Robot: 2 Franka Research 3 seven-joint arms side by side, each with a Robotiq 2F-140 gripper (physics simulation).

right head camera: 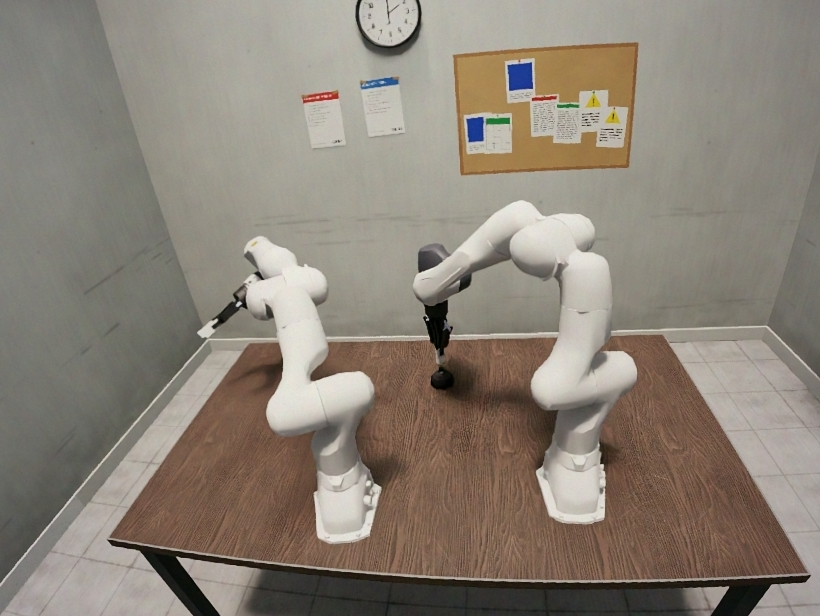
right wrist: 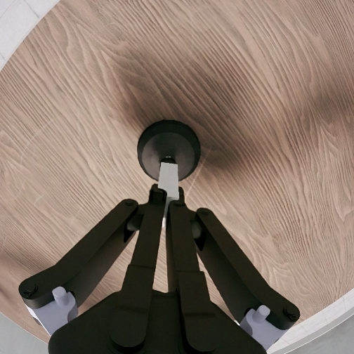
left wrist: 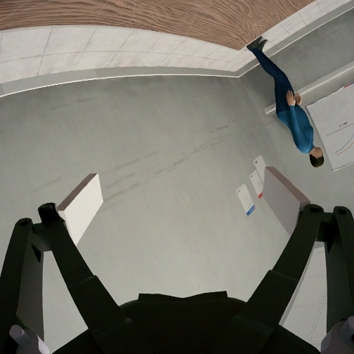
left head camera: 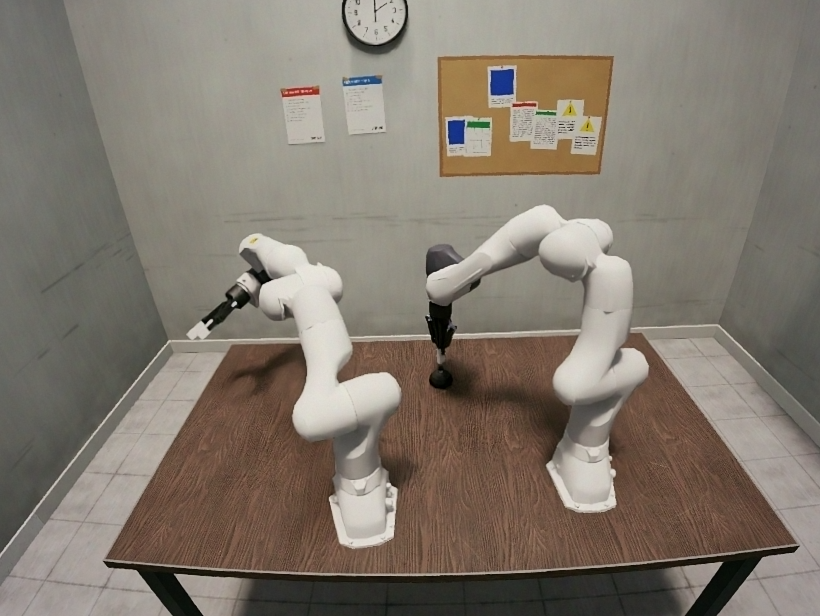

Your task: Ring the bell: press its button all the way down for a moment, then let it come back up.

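A small black domed bell (left head camera: pixel 440 379) (right head camera: pixel 442 379) (right wrist: pixel 169 137) stands upright on the table, between the two arms in the head camera views. My right gripper (left head camera: pixel 441 362) (right head camera: pixel 440 364) (right wrist: pixel 167 175) is shut, with nothing between its fingers. It points straight down, and its pale fingertips are at the top of the bell, where its button is. The fingertips largely cover the button in the right wrist view, so I cannot tell how far down it is. My left gripper (left head camera: pixel 197 330) (right head camera: pixel 206 328) (left wrist: pixel 181 184) is open and empty, high up at the far left of the head camera views.
The brown wooden table (left head camera: pixel 464 517) (right head camera: pixel 450 530) carries both arm bases. The left arm (left head camera: pixel 324 344) stands left of the bell and the right arm (left head camera: pixel 599 344) arches over from the right. A person in blue (left wrist: pixel 297 122) stands by the wall in the left wrist view.
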